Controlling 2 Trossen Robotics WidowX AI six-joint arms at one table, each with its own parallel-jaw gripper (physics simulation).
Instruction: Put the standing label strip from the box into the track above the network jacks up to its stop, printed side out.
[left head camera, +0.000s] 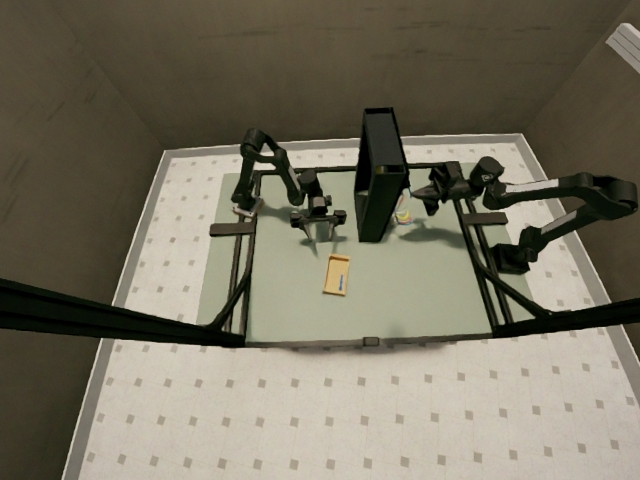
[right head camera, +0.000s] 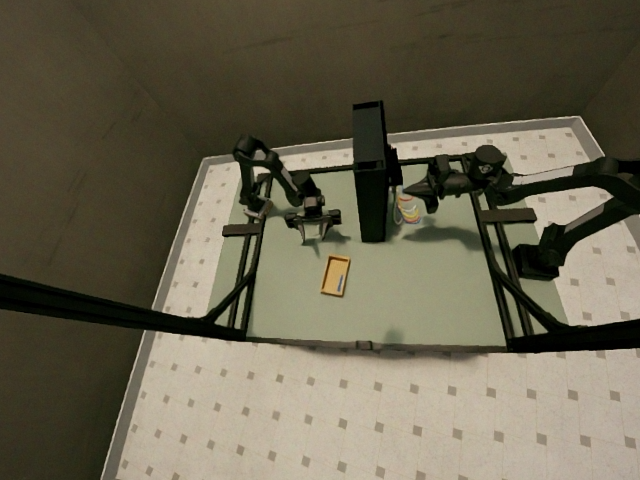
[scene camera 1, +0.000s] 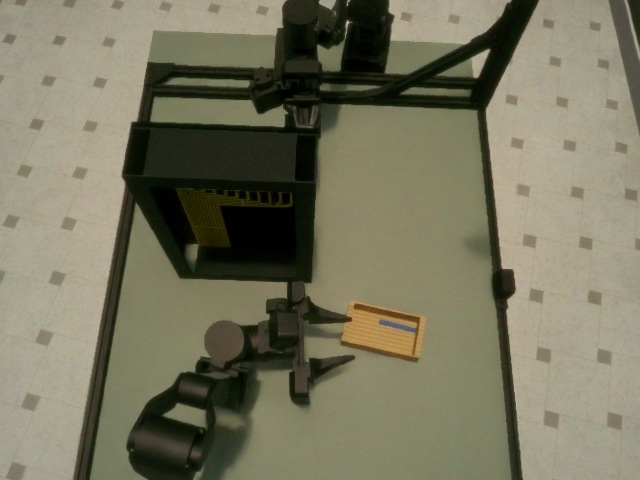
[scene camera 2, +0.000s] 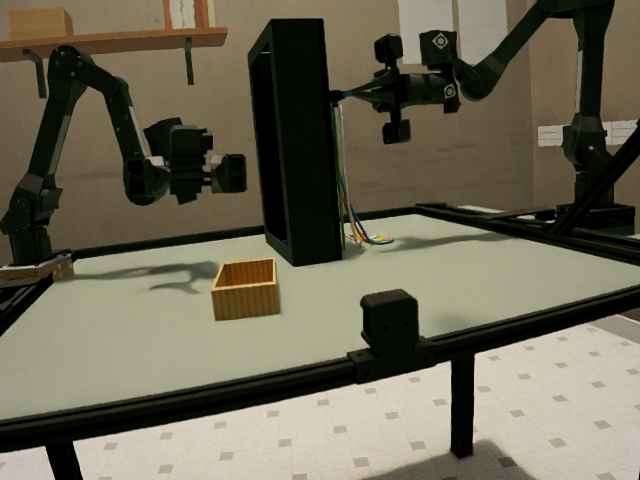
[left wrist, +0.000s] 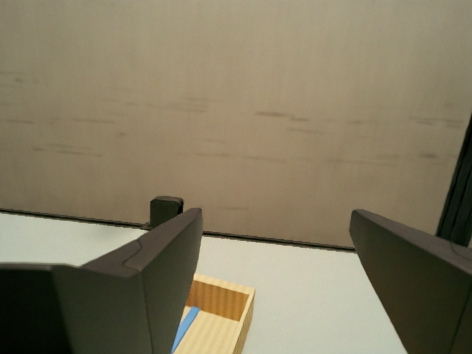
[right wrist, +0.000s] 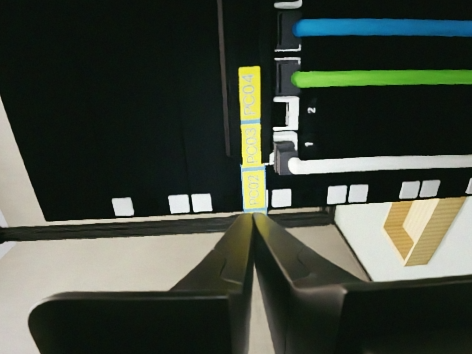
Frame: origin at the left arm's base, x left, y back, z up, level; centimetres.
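Seen in the pictures: left gripper, between the fingertips: (left head camera: 320, 240) (right head camera: 313, 240) (scene camera 1: 353, 338) (scene camera 2: 191, 173) (left wrist: 275, 219); right gripper, between the fingertips: (left head camera: 411, 194) (right head camera: 403, 191) (scene camera 2: 348, 92) (right wrist: 251, 222); left arm's base, origin of its link: (left head camera: 246, 203) (right head camera: 256, 205) (scene camera 2: 33, 261); right arm's base, origin of its link: (left head camera: 514, 256) (right head camera: 539, 259) (scene camera 1: 367, 42) (scene camera 2: 594, 205).
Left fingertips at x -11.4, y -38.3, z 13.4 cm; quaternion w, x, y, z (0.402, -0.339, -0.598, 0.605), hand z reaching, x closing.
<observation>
Pixels of each thing's top centre, then the offset from my left fingertips to it.
- label strip, centre of its top: (right wrist: 237, 169) dx +20.9, dy -21.1, dz +11.3 cm
- wooden box, centre of its top: (left wrist: 186, 333) (scene camera 2: 246, 272) (right wrist: 405, 214) (scene camera 1: 384, 328) (right head camera: 334, 273) (left head camera: 336, 273) dx -4.2, dy -7.4, dz -13.4 cm
- blue bar, centre of its top: (left wrist: 179, 333) (scene camera 1: 397, 325) dx -6.4, dy -9.9, dz -16.7 cm
- tall black rack, centre of its top: (scene camera 1: 221, 154) (scene camera 2: 277, 38) (right head camera: 367, 132) (left head camera: 383, 137) dx +25.1, dy -9.6, dz +22.8 cm
The label strip (right wrist: 251, 145) runs along the black panel beside the network jacks (right wrist: 286, 77), yellow printed face toward the right wrist camera. PC04, PC03 and PC02 show; the PC01 end is hidden at my right fingertips. A blue bit of strip (scene camera 2: 346, 94) shows at those tips in scene camera 2. My right gripper (left head camera: 415, 194) (right head camera: 406, 191) (scene camera 2: 353, 93) (right wrist: 251, 222) is shut, tips together over the strip's near end at the panel edge. My left gripper (left head camera: 321, 240) (right head camera: 313, 241) (scene camera 1: 352, 338) (left wrist: 275, 219) is open and empty, above the table near the wooden box (left head camera: 328, 292) (scene camera 2: 245, 303) (left wrist: 247, 320).
A blue bar (scene camera 1: 397, 326) (left wrist: 186, 327) lies in the box. The tall black rack (left head camera: 377, 206) (scene camera 1: 305, 227) (scene camera 2: 310, 155) stands between the arms. Coloured cables (scene camera 2: 345, 191) (right wrist: 385, 78) hang from its jack side down to the table. A black camera block (scene camera 2: 390, 317) sits on the near table edge.
</observation>
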